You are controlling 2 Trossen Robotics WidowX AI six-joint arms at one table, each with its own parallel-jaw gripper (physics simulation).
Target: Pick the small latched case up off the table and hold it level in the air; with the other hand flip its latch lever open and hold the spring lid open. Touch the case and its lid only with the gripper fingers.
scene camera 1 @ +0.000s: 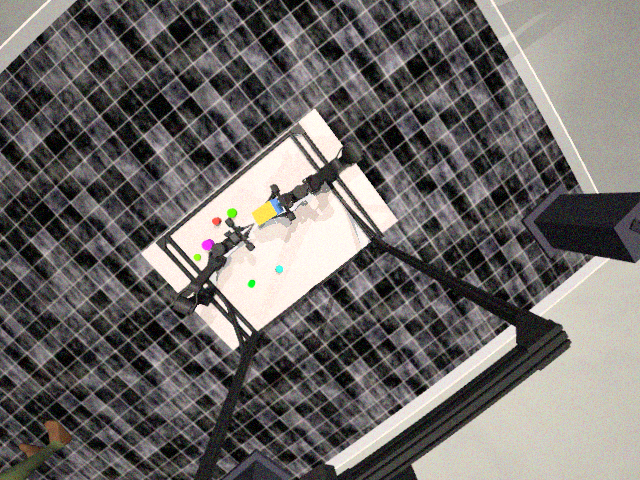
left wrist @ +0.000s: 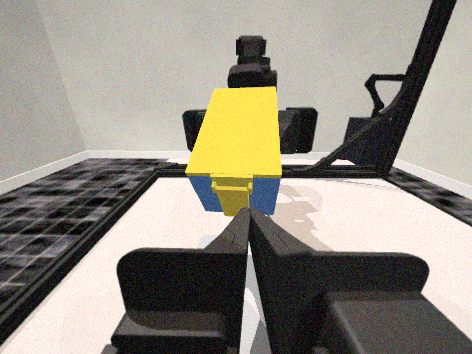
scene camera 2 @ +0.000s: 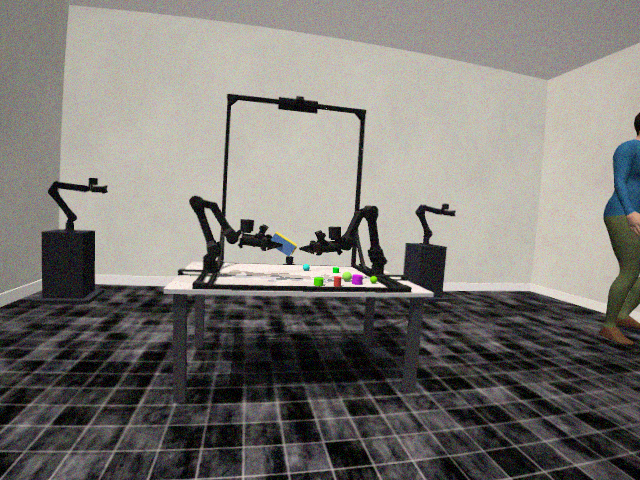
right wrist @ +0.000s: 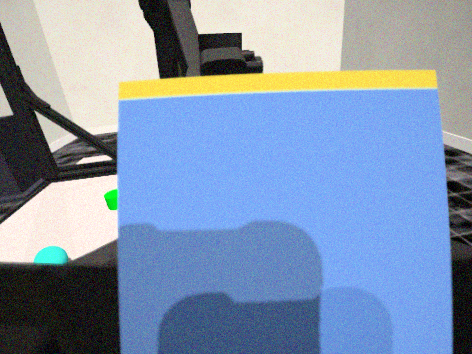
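Pixels of known places: left gripper, fingertip midpoint: [scene camera 1: 254, 223] [left wrist: 247, 213] [scene camera 2: 299, 248]; right gripper, fingertip midpoint: [scene camera 1: 267, 212] [left wrist: 241, 149] [scene camera 2: 282, 244]; left arm's base at its link origin: [scene camera 1: 208, 293] [scene camera 2: 377, 273]; right arm's base at its link origin: [scene camera 2: 209, 272].
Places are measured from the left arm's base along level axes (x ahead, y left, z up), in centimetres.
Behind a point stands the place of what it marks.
The small case, a blue body [scene camera 2: 283, 245] {x 57.8, y 12.4, z 15.7 cm} [right wrist: 280, 165] {x 62.3, y 8.1, z 20.3 cm} with a yellow lid [scene camera 1: 265, 213] {x 56.8, y 8.9, z 19.5 cm} [left wrist: 236, 130] {x 55.0, y 9.7, z 18.4 cm}, hangs above the table. In scene camera 2 it is tilted, lower toward the right. The lid lies shut on the body. The yellow latch lever [left wrist: 233, 201] {x 51.3, y 10.2, z 13.5 cm} is on the end facing the left gripper. My right gripper [scene camera 1: 279, 206] [scene camera 2: 279, 244] {x 57.6, y 8.9, z 16.0 cm} is shut on the case body at its other end; its fingertips are mostly hidden in the right wrist view. My left gripper [scene camera 1: 252, 225] {x 49.0, y 9.4, z 14.0 cm} [scene camera 2: 301, 249] {x 49.0, y 9.4, z 14.0 cm} [left wrist: 247, 213] {x 49.0, y 9.4, z 14.0 cm} is shut and empty, its tips close to the latch lever's lower part; contact cannot be told.
On the table [scene camera 1: 310, 248] {x 58.7, y -20.3, z -1.9 cm} lie a cyan ball [scene camera 1: 279, 269] {x 38.9, y -16.7, z 2.1 cm} [scene camera 2: 306, 267] {x 38.9, y -14.8, z 0.4 cm} [right wrist: 51, 255] {x 39.4, y -15.7, z 1.7 cm}, a red cylinder [scene camera 1: 216, 221] {x 32.9, y 24.3, z 2.5 cm} [scene camera 2: 337, 281] {x 33.1, y 26.4, z 0.7 cm}, a magenta block [scene camera 1: 207, 244] {x 20.7, y 19.1, z 2.4 cm} [scene camera 2: 357, 279] {x 20.9, y 21.5, z 0.7 cm} and several green pieces. A black frame [scene camera 2: 225, 155] {x 88.1, y -38.9, z 64.5 cm} stands around the table.
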